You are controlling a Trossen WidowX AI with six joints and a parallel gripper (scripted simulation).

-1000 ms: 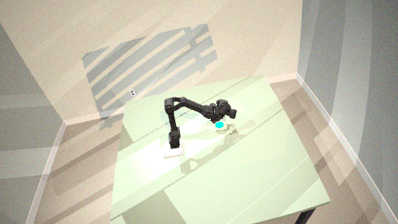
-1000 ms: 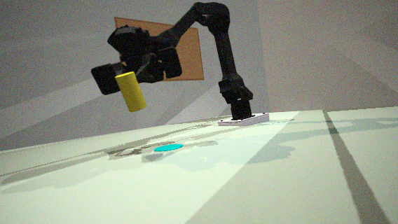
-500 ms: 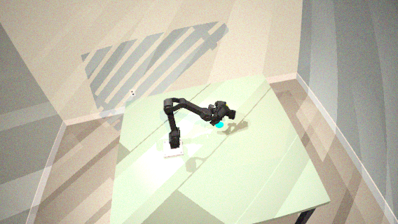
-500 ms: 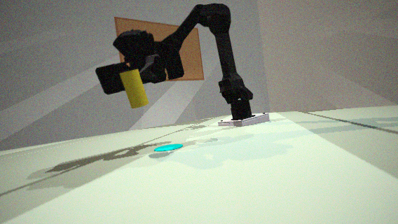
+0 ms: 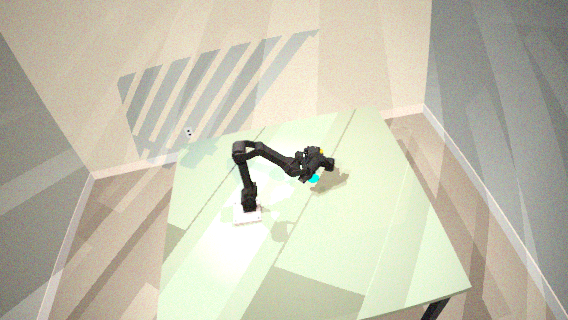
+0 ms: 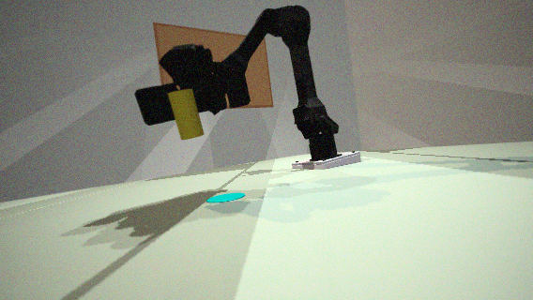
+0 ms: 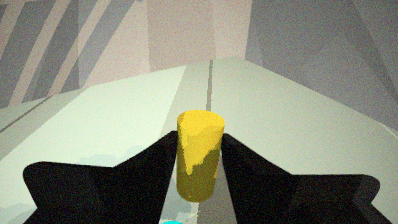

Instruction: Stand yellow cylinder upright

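The cyan circle is 50 mm behind my gripper tip, 10 mm to the right of it and 150 mm below it. Also, from my gripper tip: yellow tall cylinder 20 mm below.
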